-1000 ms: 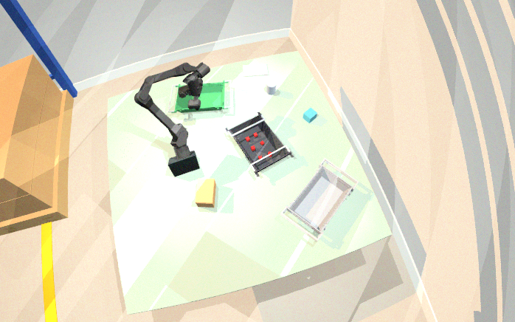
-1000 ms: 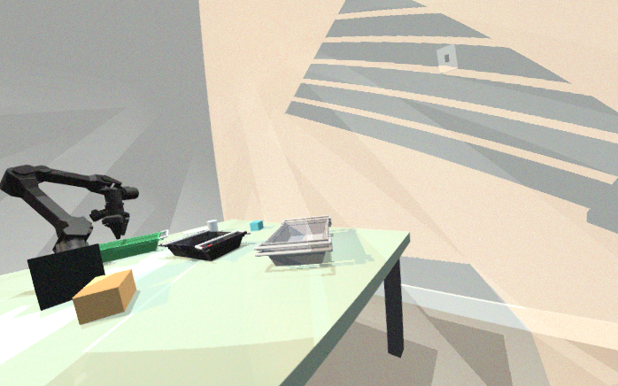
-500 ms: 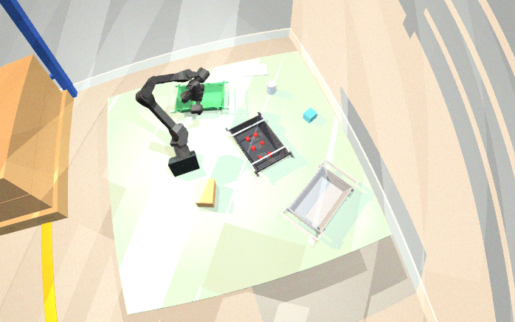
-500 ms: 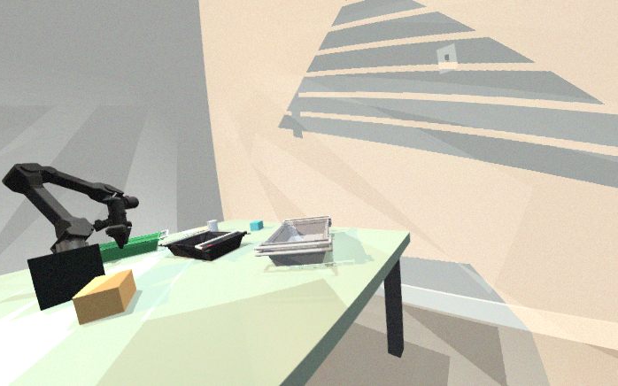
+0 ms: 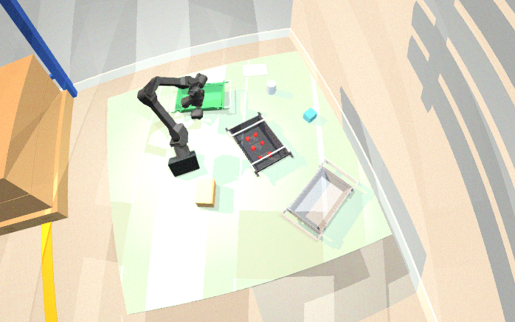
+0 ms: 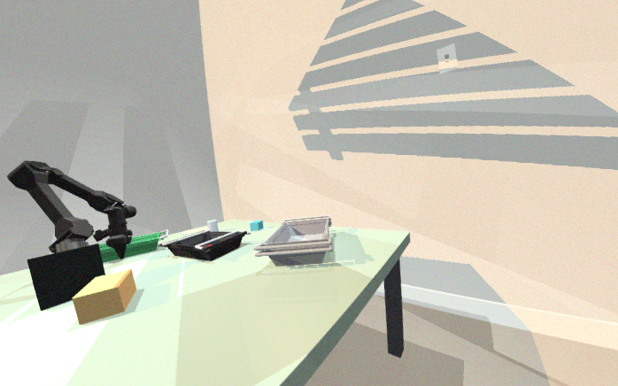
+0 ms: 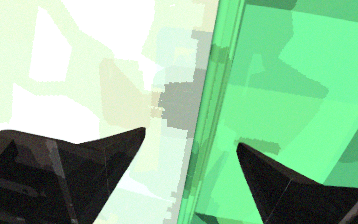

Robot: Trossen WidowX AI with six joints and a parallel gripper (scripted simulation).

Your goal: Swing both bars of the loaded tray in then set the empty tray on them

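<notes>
My gripper tip is 20 mm short of the green tray, 90 mm to the right of it and 30 mm below it. Also, from my gripper tip: grey cylinder (430 mm ahead, 30 mm to the left, 20 mm above); tan block (80 mm behind, 480 mm to the right, 20 mm above); teal cube (560 mm ahead, 210 mm to the right, 10 mm above).
</notes>
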